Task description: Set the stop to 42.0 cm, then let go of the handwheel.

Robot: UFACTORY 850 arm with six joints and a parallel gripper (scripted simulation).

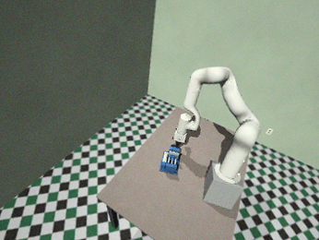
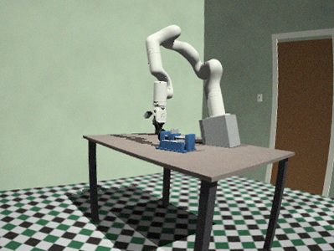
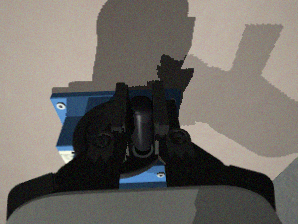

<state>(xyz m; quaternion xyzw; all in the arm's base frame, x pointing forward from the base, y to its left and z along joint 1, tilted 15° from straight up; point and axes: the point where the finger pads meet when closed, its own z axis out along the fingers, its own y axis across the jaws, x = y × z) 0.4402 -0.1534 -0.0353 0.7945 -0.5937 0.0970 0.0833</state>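
Right now my hand is 1 cm past the stop block, 14 cm to the right of it and 1 cm above it.
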